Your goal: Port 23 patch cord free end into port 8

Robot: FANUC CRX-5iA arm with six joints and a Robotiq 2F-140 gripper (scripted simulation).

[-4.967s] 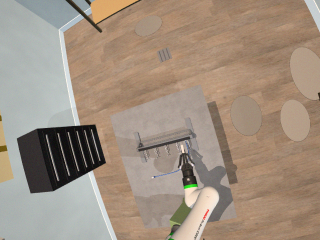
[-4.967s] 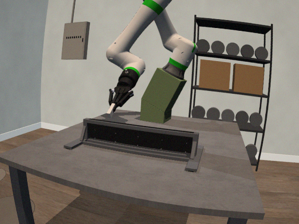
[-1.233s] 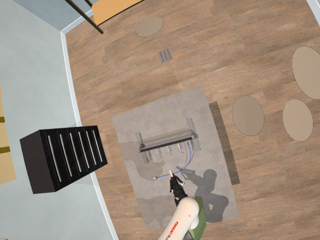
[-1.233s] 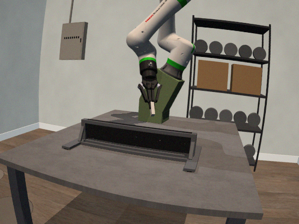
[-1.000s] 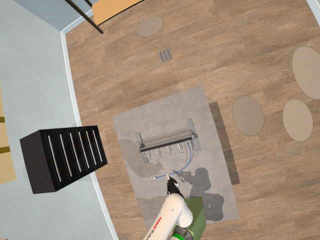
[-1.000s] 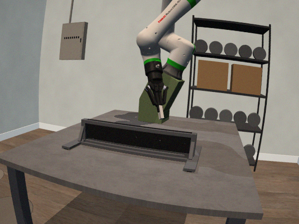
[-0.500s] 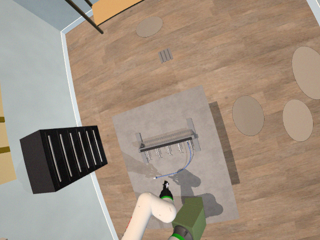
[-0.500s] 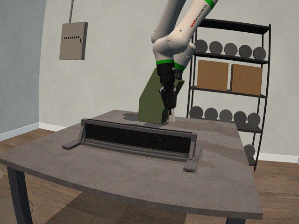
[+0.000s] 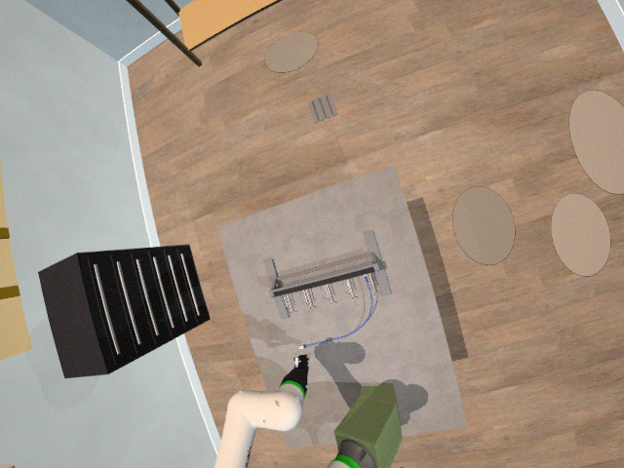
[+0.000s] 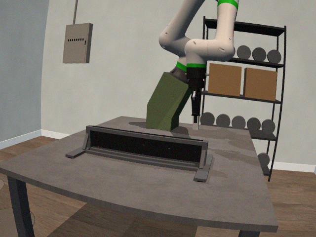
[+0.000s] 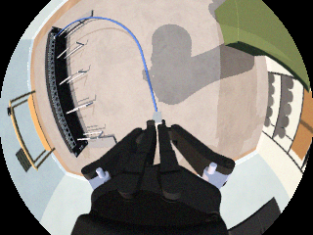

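Right now the plug is 100 mm below my hand and 50 mm to the left of it.
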